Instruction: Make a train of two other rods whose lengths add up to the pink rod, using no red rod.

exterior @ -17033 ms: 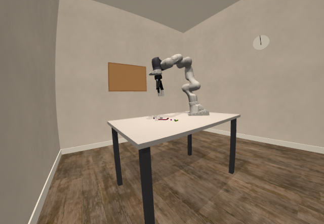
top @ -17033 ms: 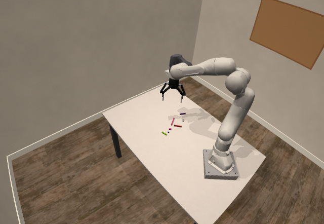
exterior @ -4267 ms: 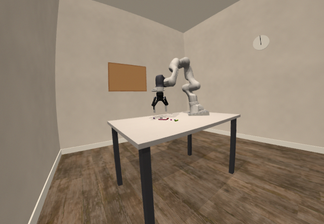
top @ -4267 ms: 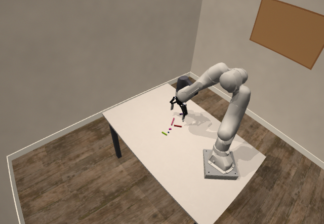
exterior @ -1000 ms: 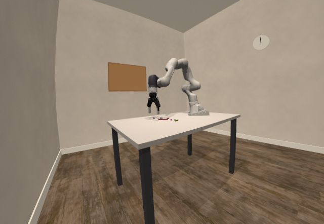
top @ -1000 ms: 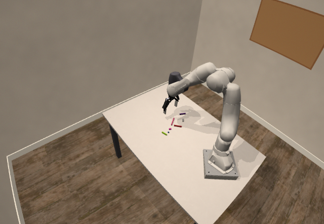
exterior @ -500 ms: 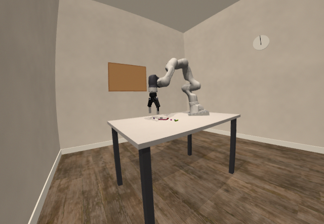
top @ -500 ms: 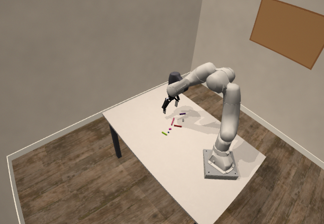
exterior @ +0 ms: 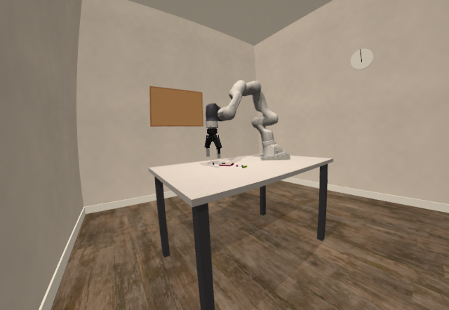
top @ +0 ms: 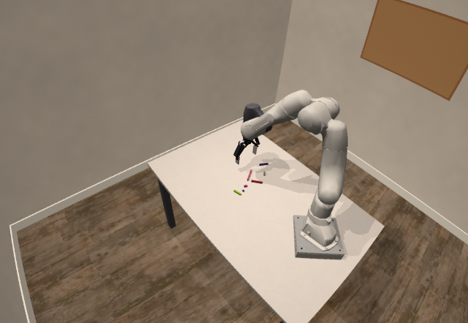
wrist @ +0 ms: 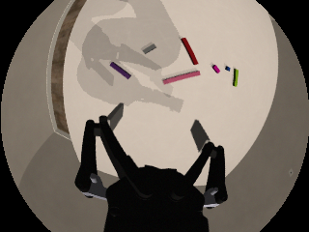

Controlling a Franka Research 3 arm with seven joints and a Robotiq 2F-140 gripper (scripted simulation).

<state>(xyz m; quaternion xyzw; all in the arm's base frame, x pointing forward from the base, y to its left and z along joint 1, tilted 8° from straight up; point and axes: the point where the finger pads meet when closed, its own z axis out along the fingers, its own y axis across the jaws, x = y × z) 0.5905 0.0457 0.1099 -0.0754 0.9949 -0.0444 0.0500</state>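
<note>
Now: hand 12 cm past the grey rod, 8 cm above it and 7 cm to the left of it. The rest, counted from my hand: red rod (15 cm behind, 8 cm below, 1 cm to the left); pink rod (9 cm behind, 8 cm below, 2 cm to the left); purple rod (12 cm to the right, 8 cm below, 5 cm behind).
</note>
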